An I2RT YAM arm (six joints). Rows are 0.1 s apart.
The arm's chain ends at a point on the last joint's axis. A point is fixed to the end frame.
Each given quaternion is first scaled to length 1.
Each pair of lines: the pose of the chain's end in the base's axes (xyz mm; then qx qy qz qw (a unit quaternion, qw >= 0)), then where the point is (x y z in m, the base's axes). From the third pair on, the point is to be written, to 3 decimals.
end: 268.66, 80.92, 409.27, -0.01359, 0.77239, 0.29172, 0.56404
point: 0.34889 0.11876 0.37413
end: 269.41, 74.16, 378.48, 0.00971, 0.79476, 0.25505, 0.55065
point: 0.34980 0.10468 0.33714
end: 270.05, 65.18, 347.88, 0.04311, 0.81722, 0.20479, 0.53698
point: 0.350 0.085 0.300
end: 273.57, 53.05, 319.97, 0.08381, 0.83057, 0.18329, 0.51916
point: 0.352 0.067 0.267
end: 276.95, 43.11, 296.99, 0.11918, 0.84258, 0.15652, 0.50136
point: 0.353 0.050 0.240
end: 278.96, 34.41, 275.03, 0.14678, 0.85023, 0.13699, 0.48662
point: 0.352 0.037 0.214
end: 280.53, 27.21, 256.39, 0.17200, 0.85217, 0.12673, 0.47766
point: 0.352 0.027 0.194
